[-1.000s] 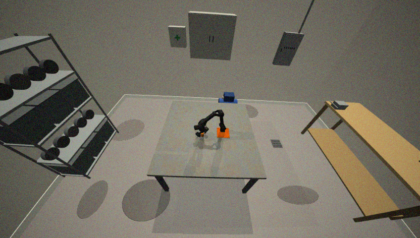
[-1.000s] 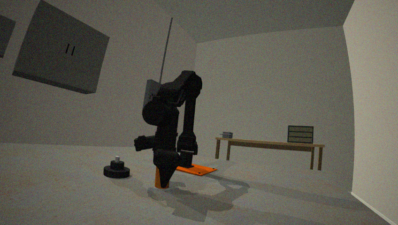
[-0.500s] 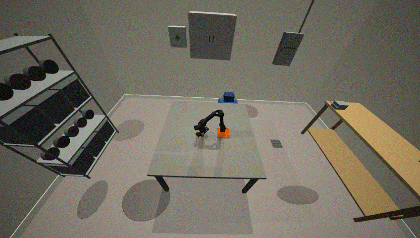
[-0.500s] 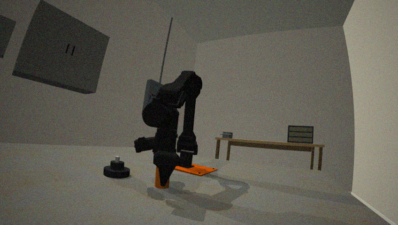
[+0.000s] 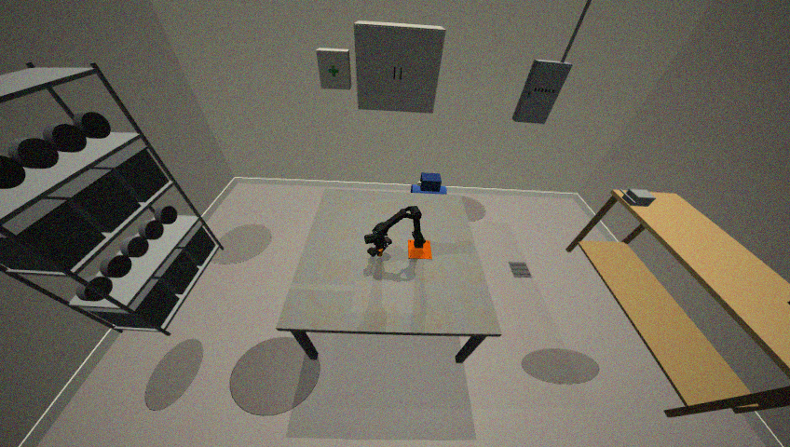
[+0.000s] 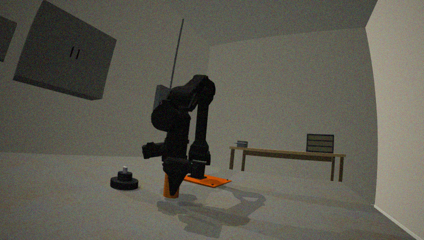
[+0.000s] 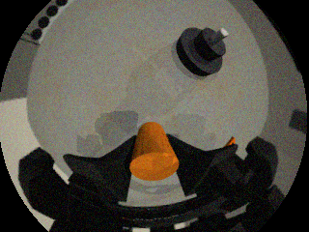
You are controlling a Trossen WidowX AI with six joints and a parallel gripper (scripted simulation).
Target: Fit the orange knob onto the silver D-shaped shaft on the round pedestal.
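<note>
The round pedestal lies 3 cm ahead of my gripper tip, 16 cm to the right of it and 1 cm above it. The rest, counted from my gripper tip: orange knob 3 cm above.
</note>
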